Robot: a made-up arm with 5 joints.
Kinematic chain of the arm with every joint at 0, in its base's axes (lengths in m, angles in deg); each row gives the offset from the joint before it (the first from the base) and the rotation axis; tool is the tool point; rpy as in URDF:
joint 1: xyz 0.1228 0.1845 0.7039 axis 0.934 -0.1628 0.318
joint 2: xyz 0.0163 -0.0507 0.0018 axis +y
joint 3: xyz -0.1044 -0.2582 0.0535 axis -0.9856 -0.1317 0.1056
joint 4: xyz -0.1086 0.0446 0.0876 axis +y
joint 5: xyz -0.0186 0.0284 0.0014 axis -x
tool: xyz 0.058 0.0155 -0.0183 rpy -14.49 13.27 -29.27
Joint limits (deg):
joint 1: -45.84..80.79
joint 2: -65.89..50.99
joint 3: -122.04..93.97
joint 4: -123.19..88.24
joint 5: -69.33..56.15
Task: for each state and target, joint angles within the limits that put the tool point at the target. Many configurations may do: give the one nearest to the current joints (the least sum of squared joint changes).
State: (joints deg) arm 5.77 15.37 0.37 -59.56 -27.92
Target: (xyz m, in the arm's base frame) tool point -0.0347 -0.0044 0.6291
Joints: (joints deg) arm 27.94 -11.81 44.04 -46.29 -25.22
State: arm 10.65 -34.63 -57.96 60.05 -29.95
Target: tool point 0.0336 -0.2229 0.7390
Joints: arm 23.93 6.03 -82.01 52.94 -35.40
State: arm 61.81 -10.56 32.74 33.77 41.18
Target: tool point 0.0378 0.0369 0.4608
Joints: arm 66.33 -9.84 33.34 32.50 41.51
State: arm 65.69 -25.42 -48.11 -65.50 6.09
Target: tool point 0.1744 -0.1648 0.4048
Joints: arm 70.75 5.00 -72.36 -75.10 3.33
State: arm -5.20 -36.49 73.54 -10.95 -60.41
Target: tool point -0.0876 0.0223 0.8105
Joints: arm -35.81 0.42 83.08 1.91 -53.21
